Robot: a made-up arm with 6 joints. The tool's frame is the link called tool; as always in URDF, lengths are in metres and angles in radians.
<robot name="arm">
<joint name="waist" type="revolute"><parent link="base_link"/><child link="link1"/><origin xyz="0.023 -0.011 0.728" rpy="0 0 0"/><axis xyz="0 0 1"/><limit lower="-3.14" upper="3.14"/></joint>
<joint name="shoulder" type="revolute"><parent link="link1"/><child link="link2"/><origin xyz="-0.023 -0.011 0.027" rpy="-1.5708 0 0"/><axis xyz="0 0 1"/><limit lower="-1.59" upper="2.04"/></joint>
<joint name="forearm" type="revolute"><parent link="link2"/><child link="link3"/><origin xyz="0.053 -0.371 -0.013" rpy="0 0 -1.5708"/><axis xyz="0 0 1"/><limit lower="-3.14" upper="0.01"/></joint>
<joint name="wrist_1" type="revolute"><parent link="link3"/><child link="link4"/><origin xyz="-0.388 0.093 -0.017" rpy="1.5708 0 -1.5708"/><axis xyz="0 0 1"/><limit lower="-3.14" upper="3.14"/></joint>
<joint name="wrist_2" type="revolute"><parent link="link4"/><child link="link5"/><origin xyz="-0.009 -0.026 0.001" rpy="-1.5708 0 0"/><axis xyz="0 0 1"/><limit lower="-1.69" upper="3.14"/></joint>
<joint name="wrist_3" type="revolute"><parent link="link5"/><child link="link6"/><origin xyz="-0.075 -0.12 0.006" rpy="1.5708 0 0"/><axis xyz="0 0 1"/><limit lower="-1.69" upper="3.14"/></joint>
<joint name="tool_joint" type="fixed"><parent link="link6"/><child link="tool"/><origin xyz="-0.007 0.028 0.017" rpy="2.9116 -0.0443 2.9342"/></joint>
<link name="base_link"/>
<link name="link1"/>
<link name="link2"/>
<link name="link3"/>
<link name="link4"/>
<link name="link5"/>
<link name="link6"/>
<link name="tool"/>
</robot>
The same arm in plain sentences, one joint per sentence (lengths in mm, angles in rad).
The arm has six revolute joints in a row. What follows holds with every joint at zero, and every direction is one of the base frame's.
Joint 1 sits 23.0 mm along +x and 11.0 mm along -y and 728.0 mm along +z from the base frame's origin and rotates about +z, from -3.1400 to 3.1400 rad.
Joint 2 sits 23.0 mm along -x and 11.0 mm along -y and 27.0 mm along +z from joint 1 and rotates about +y, from -1.5900 to 2.0400 rad.
Joint 3 sits 53.0 mm along +x and 13.0 mm along -y and 371.0 mm along +z from joint 2 and rotates about +y, from -3.1400 to 0.0100 rad.
Joint 4 sits 93.0 mm along +x and 17.0 mm along -y and 388.0 mm along -z from joint 3 and rotates about -z, from -3.1400 to 3.1400 rad.
Joint 5 sits 9.0 mm along +x and 26.0 mm along -y and 1.0 mm along -z from joint 4 and rotates about +y, from -1.6900 to 3.1400 rad.
Joint 6 sits 75.0 mm along +x and 6.0 mm along +y and 120.0 mm along -z from joint 5 and rotates about -z, from -1.6900 to 3.1400 rad.
The tool frame, which is the frame that the pose is given for, sits 7.0 mm along +x and 28.0 mm along +y and 17.0 mm along -z from joint 6; its axes are the base frame's turned by roll -0.2300, pitch 0.0443 and yaw 0.2074 rad (as in URDF: about the fixed x, then y, then z).

